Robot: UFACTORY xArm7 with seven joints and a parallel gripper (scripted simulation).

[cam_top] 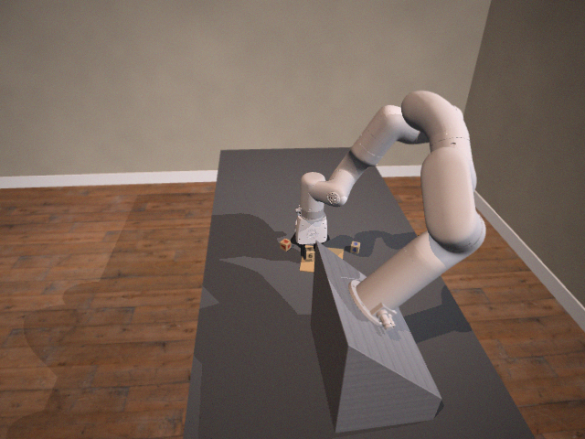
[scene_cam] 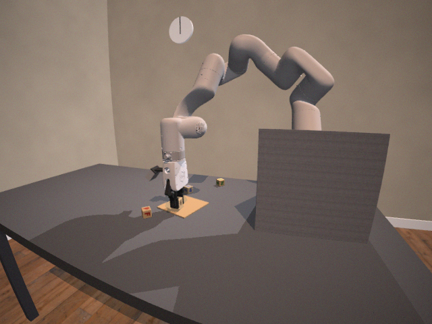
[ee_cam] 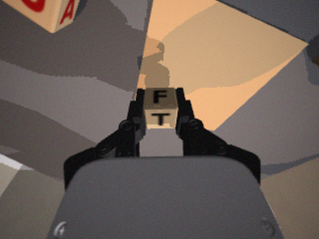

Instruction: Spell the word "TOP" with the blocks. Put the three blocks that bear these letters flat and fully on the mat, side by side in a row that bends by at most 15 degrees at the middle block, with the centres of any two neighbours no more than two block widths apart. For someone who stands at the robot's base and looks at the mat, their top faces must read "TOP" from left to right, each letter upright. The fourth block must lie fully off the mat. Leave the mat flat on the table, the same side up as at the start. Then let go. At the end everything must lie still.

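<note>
My gripper is now 50 mm to the left of the tan mat and 40 mm above it. From my hand the other things lie so: blue-lettered block (180 mm to the right, 30 mm below, 20 mm ahead).
</note>
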